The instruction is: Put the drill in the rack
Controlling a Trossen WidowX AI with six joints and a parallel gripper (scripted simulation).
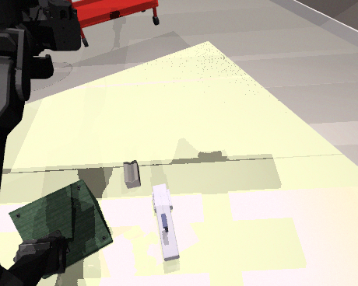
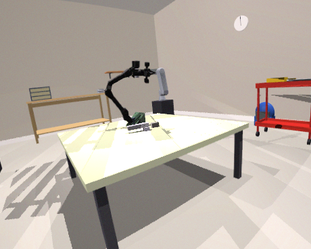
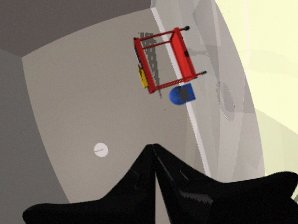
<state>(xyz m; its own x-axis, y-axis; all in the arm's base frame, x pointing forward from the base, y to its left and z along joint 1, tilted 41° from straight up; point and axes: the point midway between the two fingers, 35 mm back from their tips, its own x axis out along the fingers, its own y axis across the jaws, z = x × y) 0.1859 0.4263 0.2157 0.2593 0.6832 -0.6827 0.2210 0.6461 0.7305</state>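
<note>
Right now my gripper tip is 60 mm short of the dark key, 320 mm to the left of it and 400 mm above it. Round my gripper tip: long grey block 70 mm ahead, 280 mm to the right, 450 mm below; then drill 80 mm ahead, 260 mm to the right, 440 mm below.
</note>
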